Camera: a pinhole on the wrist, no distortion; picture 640 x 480 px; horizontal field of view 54.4 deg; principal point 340.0 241.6 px. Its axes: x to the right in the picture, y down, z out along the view. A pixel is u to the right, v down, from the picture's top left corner.
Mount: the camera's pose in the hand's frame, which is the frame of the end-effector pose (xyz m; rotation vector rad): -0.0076 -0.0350 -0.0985 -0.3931 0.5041 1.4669
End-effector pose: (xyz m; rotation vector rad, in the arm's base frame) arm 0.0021 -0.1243 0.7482 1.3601 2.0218 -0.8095
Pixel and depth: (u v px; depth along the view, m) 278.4 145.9 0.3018
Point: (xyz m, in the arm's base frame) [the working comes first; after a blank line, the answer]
In the camera's frame: -0.0299 -0.0464 0.3018

0.0963 -0.1815 0.5750
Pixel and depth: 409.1 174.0 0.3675
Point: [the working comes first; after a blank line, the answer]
In the camera's frame: 0.0408 -0.0399 0.3675

0.1872 -0.1644 0.5470
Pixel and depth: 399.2 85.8 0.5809
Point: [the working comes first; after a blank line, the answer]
In the camera's frame: 0.0552 -0.1454 0.5809

0.2801 -0.1775 0.3278
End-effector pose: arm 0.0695 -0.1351 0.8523 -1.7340 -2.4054 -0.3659
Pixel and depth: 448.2 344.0 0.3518
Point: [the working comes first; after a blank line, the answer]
In the camera's frame: 0.0611 0.0579 0.3518

0.2836 -0.0555 0.7077
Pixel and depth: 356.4 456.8 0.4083
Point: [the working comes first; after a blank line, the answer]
In the camera's frame: 0.0108 0.1411 0.4083

0.3053 -0.1073 0.6102
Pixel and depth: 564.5 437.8 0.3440
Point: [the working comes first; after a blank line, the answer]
In the camera's frame: 0.1240 0.1084 0.3440

0.3478 -0.0953 0.7371
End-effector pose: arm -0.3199 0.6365 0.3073 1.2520 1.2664 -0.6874
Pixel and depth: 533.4 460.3 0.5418
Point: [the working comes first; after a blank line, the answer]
In the camera's frame: 0.1683 0.1903 0.5418

0.1098 0.4517 0.5263
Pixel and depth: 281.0 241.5 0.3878
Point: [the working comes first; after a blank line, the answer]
In the camera's frame: -0.0367 -0.0001 0.3878

-0.1047 0.4488 0.2897
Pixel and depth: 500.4 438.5 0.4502
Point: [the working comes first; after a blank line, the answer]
In the camera's frame: 0.1160 0.1424 0.4502

0.0142 0.4835 0.4690
